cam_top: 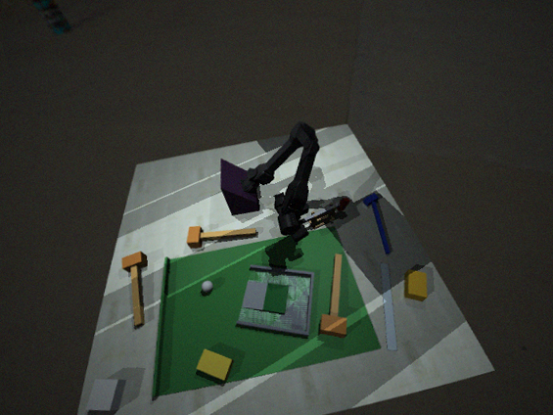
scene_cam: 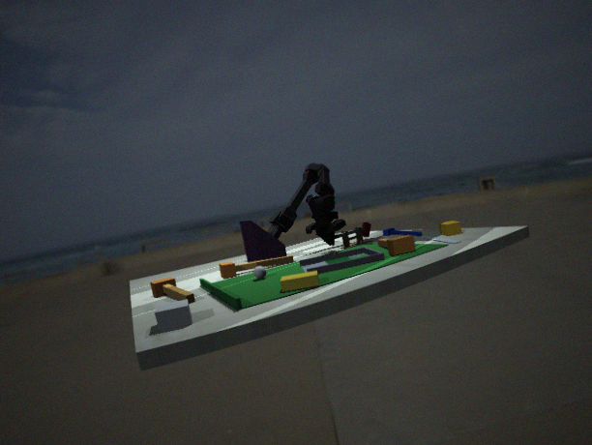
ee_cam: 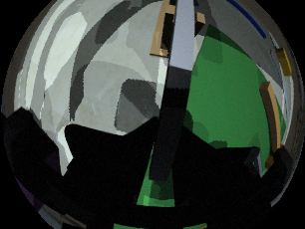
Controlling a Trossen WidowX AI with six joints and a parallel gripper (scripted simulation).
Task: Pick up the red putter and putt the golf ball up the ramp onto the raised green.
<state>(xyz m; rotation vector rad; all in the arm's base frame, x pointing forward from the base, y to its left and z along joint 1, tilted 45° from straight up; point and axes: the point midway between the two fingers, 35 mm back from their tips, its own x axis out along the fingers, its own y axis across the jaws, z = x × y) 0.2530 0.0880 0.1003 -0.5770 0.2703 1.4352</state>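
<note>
Right now my gripper tip is 20 mm past the red putter, 110 mm to the right of it and 30 mm below it. The rest, counted from my gripper tip: green mat (220 mm ahead, 230 mm to the right, 30 mm below); then small wooden stand (20 mm behind, 130 mm to the left); then blue putter (80 mm ahead, 340 mm to the left, 20 mm below).
</note>
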